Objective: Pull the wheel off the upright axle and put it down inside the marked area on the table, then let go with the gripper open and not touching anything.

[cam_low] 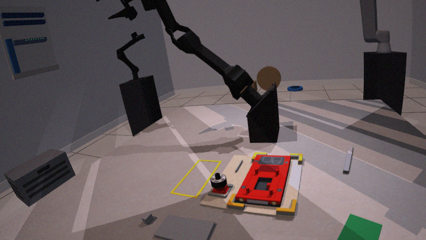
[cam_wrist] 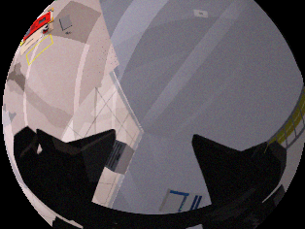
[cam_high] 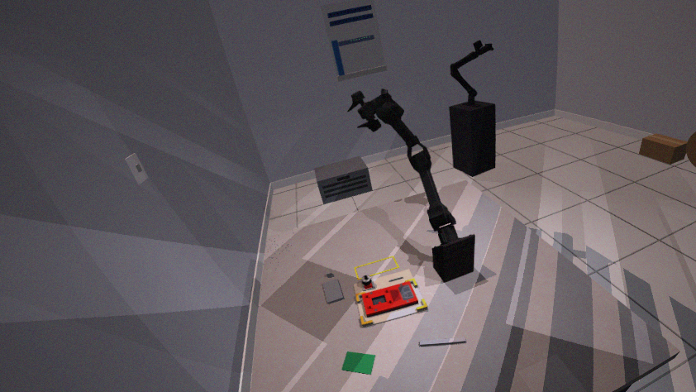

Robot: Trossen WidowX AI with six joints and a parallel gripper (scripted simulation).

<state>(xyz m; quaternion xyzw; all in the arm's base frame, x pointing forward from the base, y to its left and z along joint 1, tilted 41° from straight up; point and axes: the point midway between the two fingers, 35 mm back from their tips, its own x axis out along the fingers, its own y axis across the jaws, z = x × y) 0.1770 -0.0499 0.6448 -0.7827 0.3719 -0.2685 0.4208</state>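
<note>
Now: the wheel 550 mm below my gripper tip, 390 mm to the left of it and 200 mm ahead of it. Round my gripper tip: thin grey bar (770 mm to the left, 590 mm below, 90 mm ahead); green square (700 mm to the left, 590 mm below, 360 mm ahead); grey plate (590 mm below, 350 mm ahead, 340 mm to the left).
</note>
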